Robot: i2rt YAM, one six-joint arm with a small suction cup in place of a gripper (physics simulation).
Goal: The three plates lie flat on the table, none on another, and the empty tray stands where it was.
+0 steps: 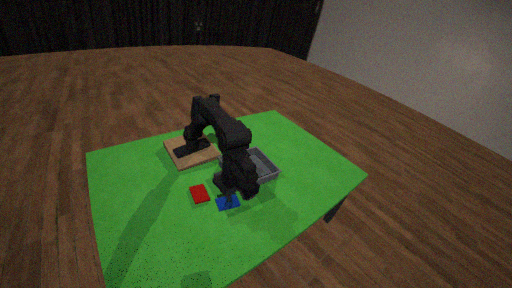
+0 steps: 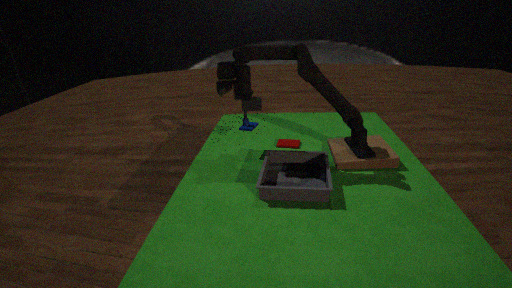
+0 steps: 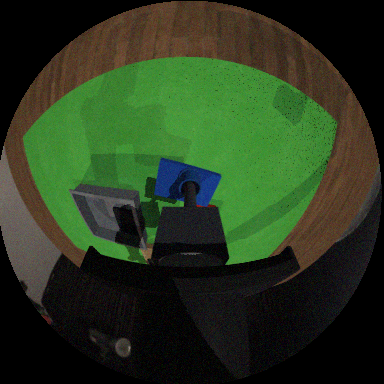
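Pixels of known places: end effector, tool point: (image 1: 228, 206) (image 2: 246, 127) (image 3: 189, 173); arm's base, origin of the base link: (image 1: 192, 148) (image 2: 358, 147).
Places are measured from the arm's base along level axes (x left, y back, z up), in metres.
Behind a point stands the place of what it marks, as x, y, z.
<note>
My suction cup (image 1: 228, 198) @(-0.101, -0.451, 0.067) (image 2: 245, 120) (image 3: 187, 185) @(-0.101, -0.451, 0.067) sits on the top face of the blue plate (image 1: 225, 204) (image 2: 248, 126) @(-0.080, -0.439, 0.078) (image 3: 168, 179) @(-0.073, -0.448, 0.078), with the arm bent low over it. The blue plate is at or just above the green mat (image 1: 143, 215) @(-0.363, -0.253, -0.029) (image 2: 286, 243) @(0.454, -0.327, -0.029) (image 3: 214, 118) @(-0.148, -0.523, -0.029), near its edge; I cannot tell if it touches. The red plate (image 1: 199, 194) @(-0.122, -0.282, -0.019) (image 2: 288, 143) @(-0.107, -0.275, -0.019) lies flat on the mat beside it, apart from it. The grey tray (image 1: 272, 166) @(0.270, -0.343, 0.005) (image 2: 293, 195) @(0.281, -0.294, -0.008) (image 3: 84, 211) @(0.277, -0.300, 0.003) stands by the arm's base. A black plate (image 3: 126, 219) @(0.108, -0.261, -0.017) sits inside the tray.
The arm's wooden base board (image 1: 193, 162) @(-0.045, -0.097, -0.009) (image 2: 343, 157) @(0.073, -0.085, -0.002) lies on the mat next to the tray. The mat's edges and the wooden floor (image 1: 394, 179) are close to the blue plate on its outer side.
</note>
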